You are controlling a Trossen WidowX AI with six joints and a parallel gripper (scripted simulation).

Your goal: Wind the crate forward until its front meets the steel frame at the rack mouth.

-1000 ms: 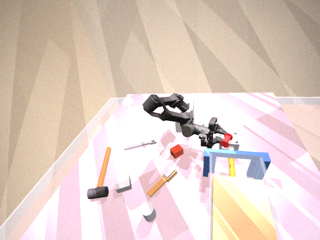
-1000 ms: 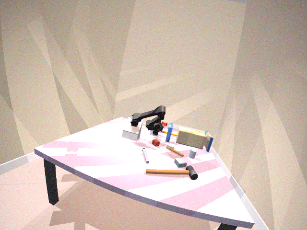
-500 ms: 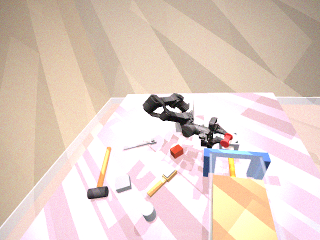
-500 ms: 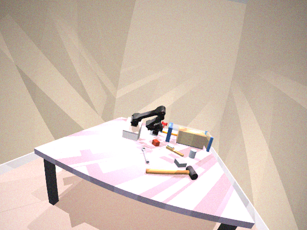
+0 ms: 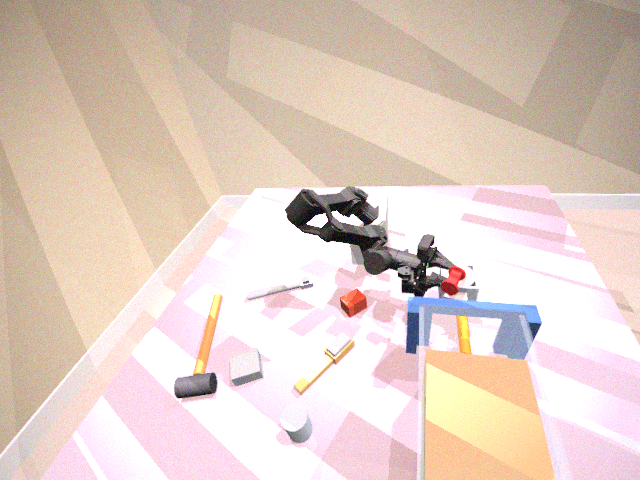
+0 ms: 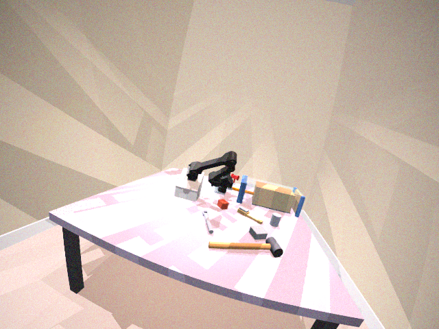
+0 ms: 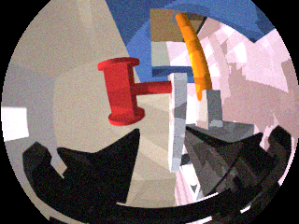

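Right now my gripper tip is 1 cm to the left of the crank handle, 1 cm short of it and 1 cm above it. From my gripper tip the other things lie so: grey winch: 10 cm below, 7 cm behind, 1 cm to the left; then frame: 11 cm ahead, 2 cm below, 1 cm to the left; then red knob: 4 cm ahead, 2 cm to the right, 2 cm above.
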